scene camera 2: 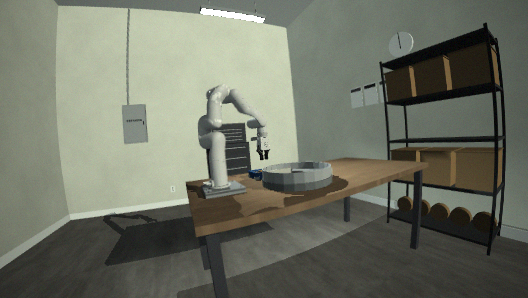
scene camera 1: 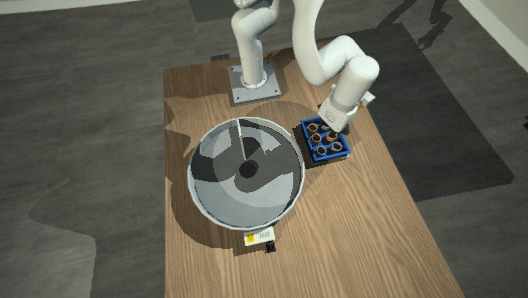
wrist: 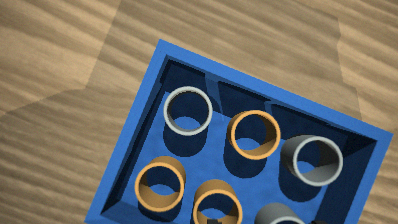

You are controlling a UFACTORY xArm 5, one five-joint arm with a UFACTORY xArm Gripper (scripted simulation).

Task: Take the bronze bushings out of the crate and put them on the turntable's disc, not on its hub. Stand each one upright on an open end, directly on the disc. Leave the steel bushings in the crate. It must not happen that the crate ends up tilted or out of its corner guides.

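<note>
Scene camera 1 shows a grey turntable disc [scene camera 1: 245, 193] and a blue crate [scene camera 1: 345, 150]. In the wrist view, the crate [wrist: 208, 155] is also visible.
</note>
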